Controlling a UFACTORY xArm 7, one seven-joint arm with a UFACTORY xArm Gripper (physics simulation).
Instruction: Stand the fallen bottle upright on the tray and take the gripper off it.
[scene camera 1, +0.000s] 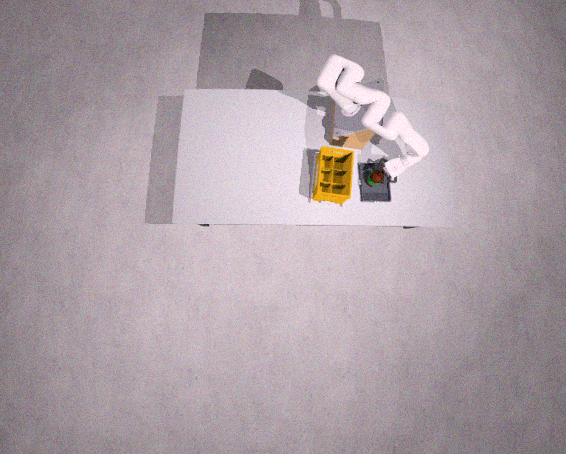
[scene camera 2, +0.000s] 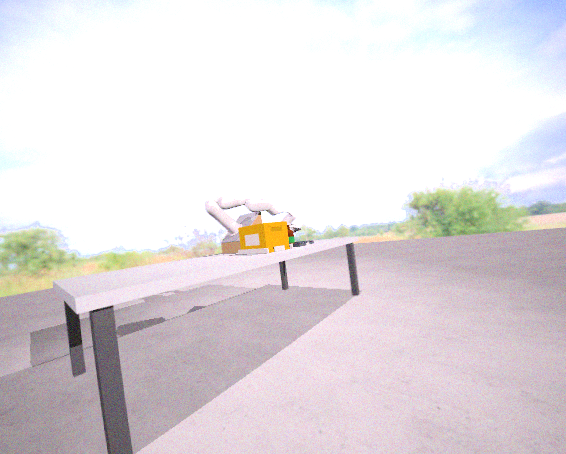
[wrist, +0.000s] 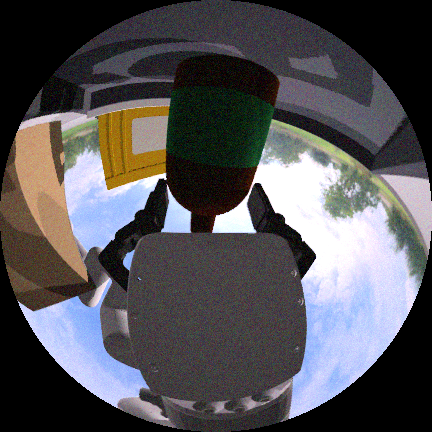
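The dark red-brown bottle with a green band stands upright on the dark grey tray. In the wrist view its base is toward the top of the picture and its narrow neck points down, partly hidden by the gripper's body. My gripper is open, with its black fingers apart on either side of the bottle's shoulder and not closed on it. Whether a finger touches the bottle cannot be told. In scene camera 2 the bottle is partly hidden behind the crate.
A yellow crate with compartments stands beside the tray. An open cardboard box stands behind the crate, near the arm. The white table has its front edge beyond the tray and crate.
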